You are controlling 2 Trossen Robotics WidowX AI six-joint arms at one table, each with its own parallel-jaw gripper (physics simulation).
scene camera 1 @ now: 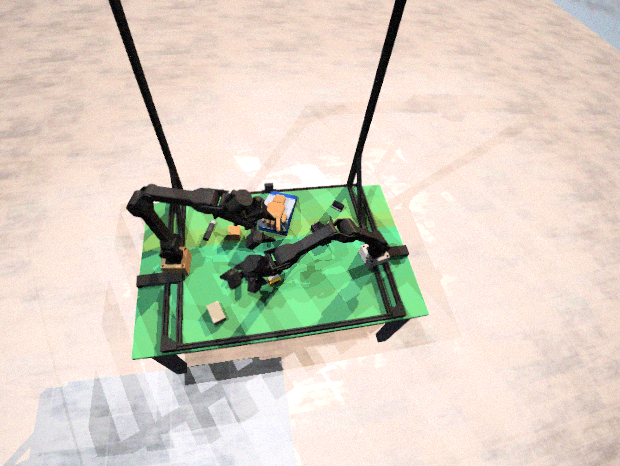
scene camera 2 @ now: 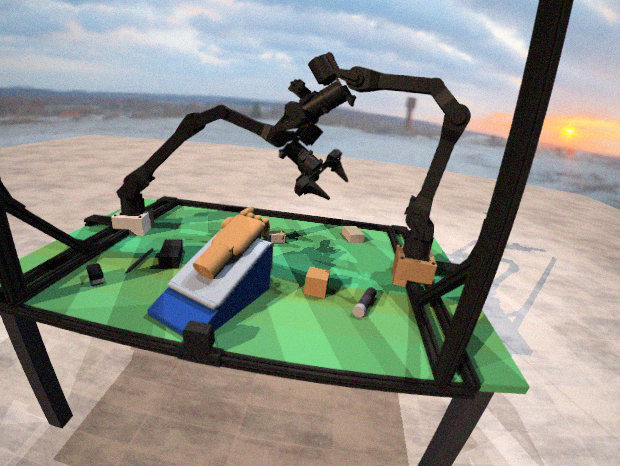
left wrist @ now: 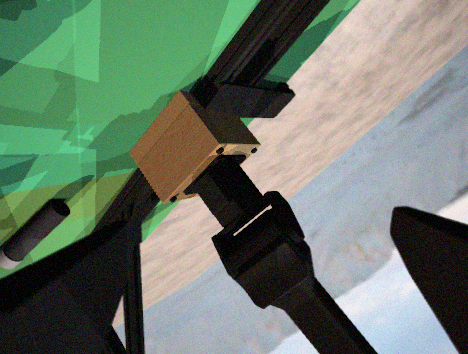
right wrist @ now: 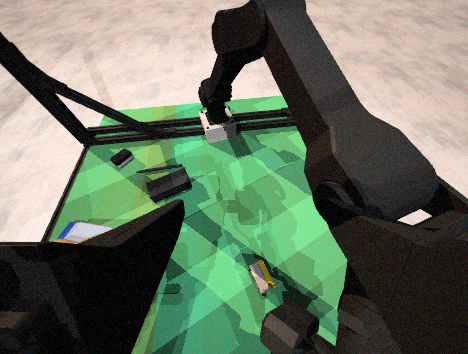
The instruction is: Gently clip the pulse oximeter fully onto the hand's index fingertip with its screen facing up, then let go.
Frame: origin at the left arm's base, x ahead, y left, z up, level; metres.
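Seen in the pictures: left gripper, fingertip midpoint: (scene camera 2: 339, 190) (left wrist: 262, 227); right gripper, fingertip midpoint: (scene camera 1: 275, 230) (scene camera 2: 277, 130) (right wrist: 253, 205); left arm's base, link origin: (scene camera 1: 375, 251) (scene camera 2: 132, 212) (right wrist: 216, 117); right arm's base, link origin: (scene camera 1: 174, 257) (scene camera 2: 416, 254) (left wrist: 215, 172).
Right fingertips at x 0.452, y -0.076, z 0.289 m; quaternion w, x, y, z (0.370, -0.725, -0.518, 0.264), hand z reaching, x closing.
Note:
Pixels of each thing's top centre, then the offset from my right fingertips to it. Level surfaces: height alone.
- pulse oximeter, top centre: (right wrist: 262, 275) (scene camera 2: 276, 232) (scene camera 1: 273, 278) dx +0.019, dy +0.034, dz -0.316 m
- green table, surface height: dz -0.348 m
- orange cube, top centre: (scene camera 2: 318, 273) (scene camera 1: 234, 230) dx +0.112, dy -0.248, dz -0.298 m
- beige block, top centre: (scene camera 2: 353, 230) (scene camera 1: 215, 311) dx +0.284, dy +0.092, dz -0.318 m
- dark cylinder, top centre: (left wrist: 37, 244) (scene camera 2: 366, 296) (scene camera 1: 209, 228) dx +0.218, dy -0.308, dz -0.321 m
- black box, top centre: (scene camera 2: 170, 247) (right wrist: 167, 181) (scene camera 1: 321, 231) dx -0.270, dy -0.117, dz -0.313 m
- pen, top centre: (scene camera 2: 139, 259) (right wrist: 158, 167) dx -0.350, dy -0.144, dz -0.339 m
- small black item, top centre: (scene camera 2: 94, 268) (right wrist: 119, 154) (scene camera 1: 338, 203) dx -0.420, dy -0.244, dz -0.316 m
The pulse oximeter (scene camera 1: 273, 279) (scene camera 2: 278, 238) (right wrist: 261, 277), a small grey-white clip with a yellow part, lies on the green table (scene camera 1: 336, 296) (scene camera 2: 294, 324) (right wrist: 268, 211). The tan hand (scene camera 1: 277, 210) (scene camera 2: 234, 238) rests on a blue wedge with a grey top (scene camera 1: 291, 200) (scene camera 2: 234, 288), fingers stretched out. My left gripper (scene camera 1: 243, 282) (scene camera 2: 333, 185) is open and empty, hanging well above the table near the oximeter. My right gripper (scene camera 1: 262, 214) (scene camera 2: 287, 125) is open and empty, higher up, beside the hand; the left arm partly hides it in scene camera 2.
An orange cube (scene camera 1: 234, 231) (scene camera 2: 316, 282), a beige block (scene camera 1: 216, 312) (scene camera 2: 352, 234), a dark cylinder (scene camera 1: 209, 229) (scene camera 2: 365, 302), a black box (scene camera 2: 170, 253) (right wrist: 169, 185), a pen (scene camera 2: 139, 260) (right wrist: 159, 169) and a small black item (scene camera 1: 338, 205) (scene camera 2: 95, 274) lie about. The right arm's brown base (left wrist: 180, 147) stands by the black rail.

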